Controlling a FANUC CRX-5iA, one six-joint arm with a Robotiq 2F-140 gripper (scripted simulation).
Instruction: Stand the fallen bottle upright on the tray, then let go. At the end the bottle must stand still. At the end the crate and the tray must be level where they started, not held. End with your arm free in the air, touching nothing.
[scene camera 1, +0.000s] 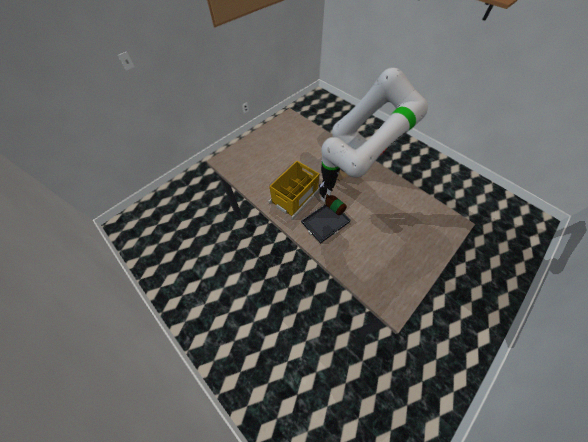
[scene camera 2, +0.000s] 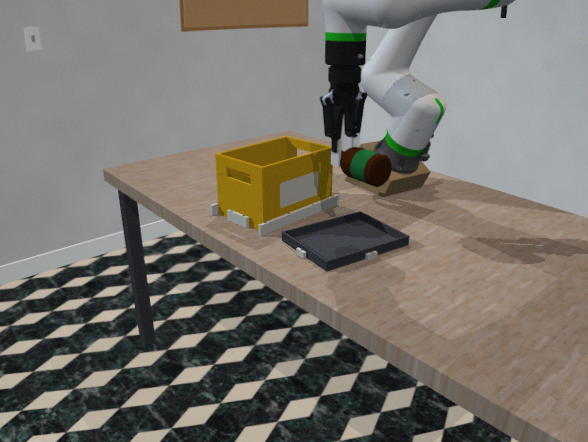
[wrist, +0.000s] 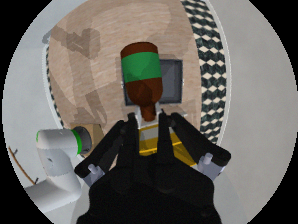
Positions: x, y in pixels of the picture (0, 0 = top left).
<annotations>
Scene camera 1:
dark grey tray: 323, 223
yellow crate: 295, 195
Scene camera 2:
my gripper: 341, 163
dark grey tray: 333, 243
yellow crate: 279, 188
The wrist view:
my gripper: 148, 108
dark grey tray: 172, 69
</annotations>
